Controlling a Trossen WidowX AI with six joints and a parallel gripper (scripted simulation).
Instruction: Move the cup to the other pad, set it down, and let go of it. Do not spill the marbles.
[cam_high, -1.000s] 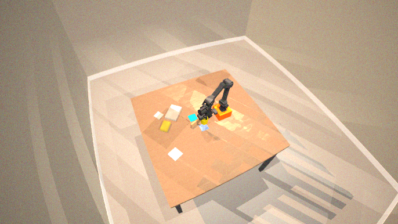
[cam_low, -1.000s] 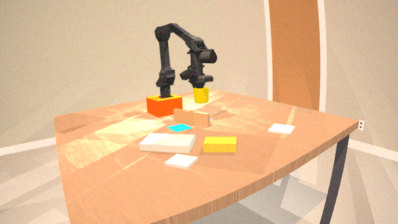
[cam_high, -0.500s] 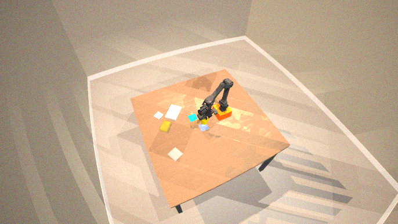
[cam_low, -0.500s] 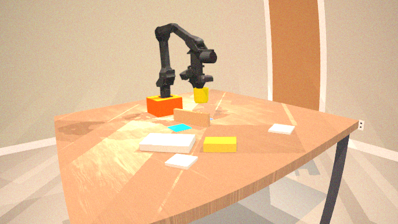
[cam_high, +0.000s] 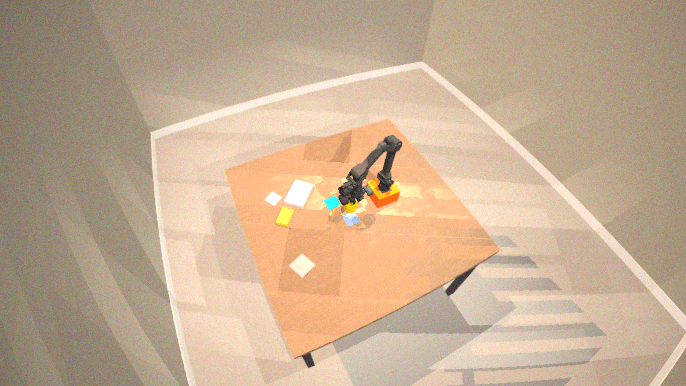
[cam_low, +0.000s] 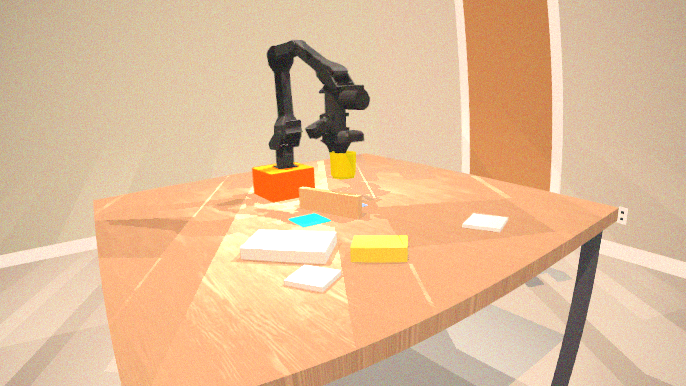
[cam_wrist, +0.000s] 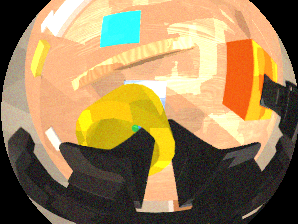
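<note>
The wooden block lies 90 mm below my gripper tip, 60 mm to the right of it and 50 mm ahead of it. The rest, counted from my gripper tip: yellow cup 20 mm ahead; then pale blue pad 120 mm below, 20 mm to the left, 20 mm ahead; then white slab 260 mm to the right, 260 mm ahead, 100 mm below.
</note>
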